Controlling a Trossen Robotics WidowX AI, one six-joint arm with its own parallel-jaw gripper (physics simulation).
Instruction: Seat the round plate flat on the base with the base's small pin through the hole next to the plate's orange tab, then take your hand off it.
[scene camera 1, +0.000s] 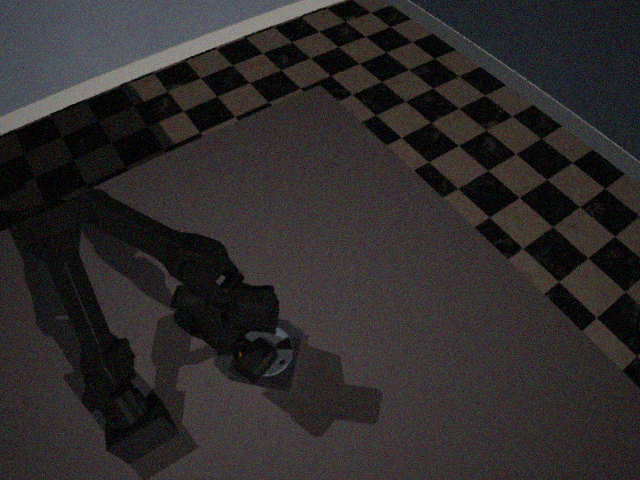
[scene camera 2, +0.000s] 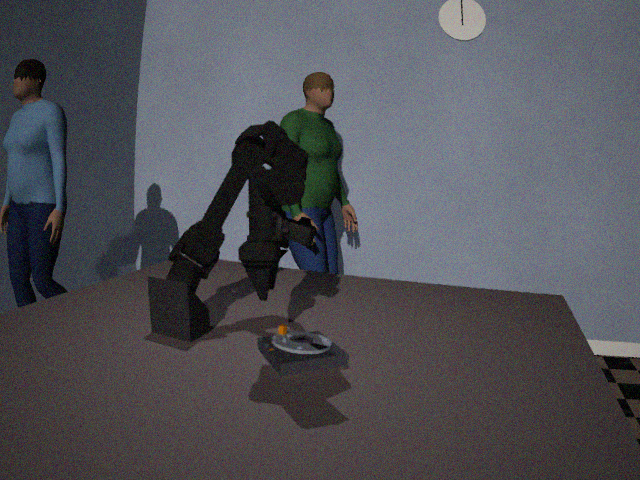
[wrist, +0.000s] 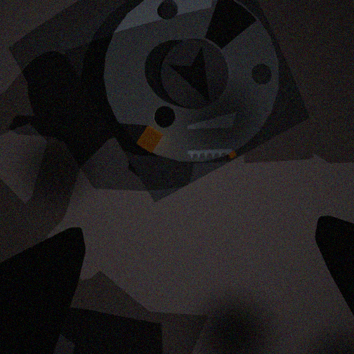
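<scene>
The pale round plate lies over the dark square base. Its orange tab points toward the arm's side, and the hole beside it looks dark; no pin can be made out there. In the wrist view, a round centre boss shows in the plate's middle opening, with a dark gap on its left. I cannot tell whether the plate is fully flat. A small orange mark is on the base's edge. My gripper is open and empty, above and apart from the plate.
The arm's own foot stands on the brown table. Dark arm shadows fall across the table, base and plate. Two people, in green and light blue, stand beyond the table.
</scene>
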